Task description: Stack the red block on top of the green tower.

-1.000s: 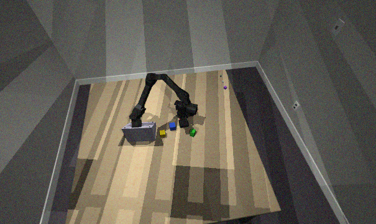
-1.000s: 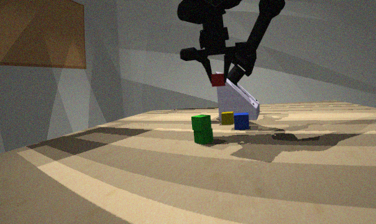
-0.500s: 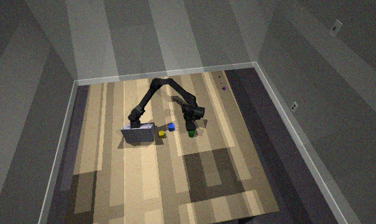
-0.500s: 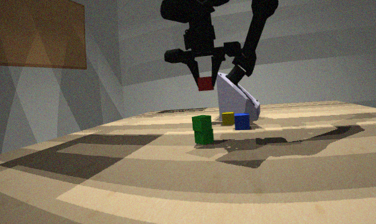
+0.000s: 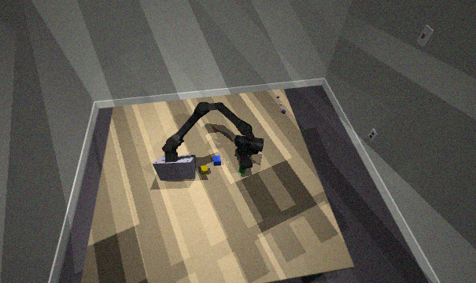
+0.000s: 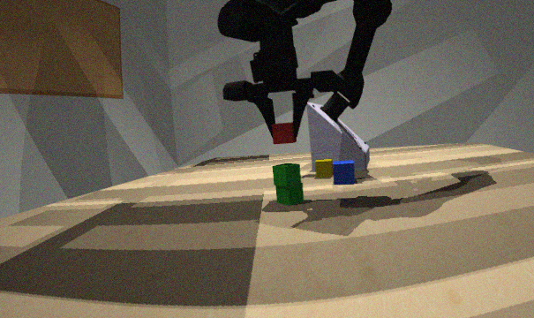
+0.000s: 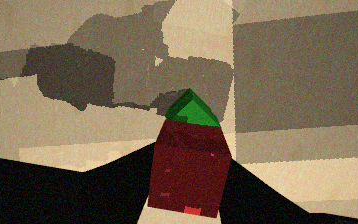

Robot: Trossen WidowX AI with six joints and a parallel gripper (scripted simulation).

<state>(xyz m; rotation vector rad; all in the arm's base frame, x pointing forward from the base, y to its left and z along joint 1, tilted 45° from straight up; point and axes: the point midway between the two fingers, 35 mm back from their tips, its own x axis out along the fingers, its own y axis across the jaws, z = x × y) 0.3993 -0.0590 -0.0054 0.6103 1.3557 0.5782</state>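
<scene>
Right now my gripper tip is 6 cm above the green block. The rest, counted from my gripper tip: red block: 1 cm above; blue block: 15 cm behind, 9 cm to the left, 9 cm below; yellow block: 23 cm behind, 9 cm below, 4 cm to the left.
</scene>
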